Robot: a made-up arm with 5 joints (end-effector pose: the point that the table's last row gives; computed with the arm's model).
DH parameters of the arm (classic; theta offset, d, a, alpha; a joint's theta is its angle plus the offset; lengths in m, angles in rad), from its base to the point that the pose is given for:
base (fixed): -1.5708 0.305 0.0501 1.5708
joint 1: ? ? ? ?
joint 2: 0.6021 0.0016 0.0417 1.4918
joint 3: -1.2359 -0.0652 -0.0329 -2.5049
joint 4: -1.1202 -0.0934 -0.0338 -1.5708
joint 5: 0 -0.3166 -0.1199 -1.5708
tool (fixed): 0 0.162 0 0
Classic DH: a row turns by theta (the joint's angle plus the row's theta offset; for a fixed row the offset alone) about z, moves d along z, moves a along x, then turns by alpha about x.
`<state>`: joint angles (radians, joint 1 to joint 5).
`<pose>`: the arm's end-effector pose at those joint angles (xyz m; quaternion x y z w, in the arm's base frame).
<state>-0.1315 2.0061 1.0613 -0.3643 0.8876</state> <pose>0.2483 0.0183 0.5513 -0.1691 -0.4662 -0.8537 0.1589</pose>
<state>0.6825 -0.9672 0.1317 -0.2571 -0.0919</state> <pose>-0.1005 -0.4452 0.1103 0.9147 -0.0468 0.3733 0.1477</pose>
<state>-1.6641 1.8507 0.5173 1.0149 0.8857</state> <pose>-0.1603 -0.0890 -0.0414 0.4214 -0.7377 0.5013 0.1643</pose>
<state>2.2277 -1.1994 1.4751 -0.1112 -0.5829</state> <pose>0.0258 -0.4760 0.3462 0.5717 0.0687 0.7555 0.3125</pose>
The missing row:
joint 1: 1.4387 0.0346 -0.0435 1.4391
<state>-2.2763 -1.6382 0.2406 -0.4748 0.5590</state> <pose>-0.4178 0.1251 0.3791 -0.1197 -0.1669 0.3674 0.9071</pose>
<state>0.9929 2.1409 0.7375 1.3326 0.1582</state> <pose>-0.3440 -0.0963 0.4992 -0.5512 0.3633 0.6987 0.2758</pose>
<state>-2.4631 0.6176 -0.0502 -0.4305 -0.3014</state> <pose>0.2292 0.2522 0.1953 -0.0186 0.9216 -0.2003 0.3318</pose>
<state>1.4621 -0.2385 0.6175 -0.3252 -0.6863</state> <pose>0.2353 -0.3676 0.3534 0.5289 0.2779 0.7996 0.0598</pose>
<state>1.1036 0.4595 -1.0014 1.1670 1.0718</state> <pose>-0.2819 0.1676 0.5054 0.0384 -0.1283 0.0715 0.9884</pose>
